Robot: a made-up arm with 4 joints.
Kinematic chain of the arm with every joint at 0, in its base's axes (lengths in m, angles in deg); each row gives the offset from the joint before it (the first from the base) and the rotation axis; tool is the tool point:
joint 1: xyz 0 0 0.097 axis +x
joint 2: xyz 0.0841 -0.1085 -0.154 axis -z
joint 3: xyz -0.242 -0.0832 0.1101 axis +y
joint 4: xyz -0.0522 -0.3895 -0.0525 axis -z
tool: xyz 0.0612 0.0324 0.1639
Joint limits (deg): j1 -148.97..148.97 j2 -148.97..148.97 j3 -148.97..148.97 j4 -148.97..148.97
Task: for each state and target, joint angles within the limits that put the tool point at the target. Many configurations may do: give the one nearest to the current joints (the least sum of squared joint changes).
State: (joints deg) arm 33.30 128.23 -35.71 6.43
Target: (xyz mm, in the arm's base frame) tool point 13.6 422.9 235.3
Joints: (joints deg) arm 12.80 138.13 -48.76 15.45
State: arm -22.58 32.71 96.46 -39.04
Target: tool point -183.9 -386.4 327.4
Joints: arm -35.40 20.83 94.69 -31.62
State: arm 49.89 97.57 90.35 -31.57
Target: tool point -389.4 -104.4 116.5
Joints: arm 8.68 70.92 39.44 4.12
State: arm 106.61 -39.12 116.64 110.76
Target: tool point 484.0 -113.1 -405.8
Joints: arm 64.17 -60.95 147.56 106.53
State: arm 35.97 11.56 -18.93 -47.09
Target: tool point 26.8 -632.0 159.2
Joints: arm -3.28 -34.10 -30.84 -60.56
